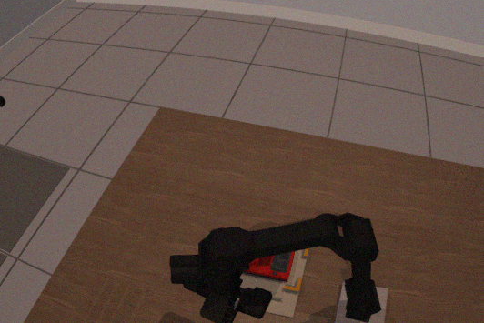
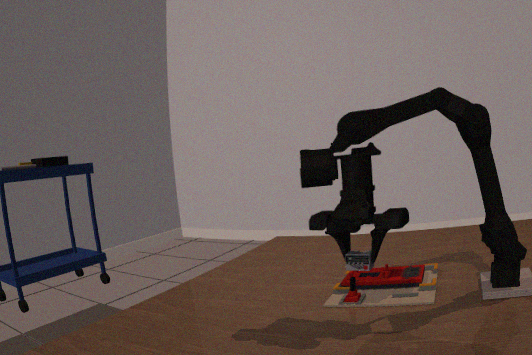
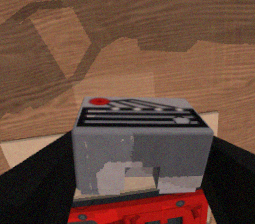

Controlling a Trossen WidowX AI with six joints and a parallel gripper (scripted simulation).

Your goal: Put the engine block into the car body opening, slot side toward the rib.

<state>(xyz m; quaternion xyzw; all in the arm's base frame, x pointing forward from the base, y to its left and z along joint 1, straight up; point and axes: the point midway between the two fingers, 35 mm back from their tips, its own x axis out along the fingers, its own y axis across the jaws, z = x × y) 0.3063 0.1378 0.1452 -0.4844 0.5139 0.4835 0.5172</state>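
Now: the engine block 1 cm above my gripper tip.
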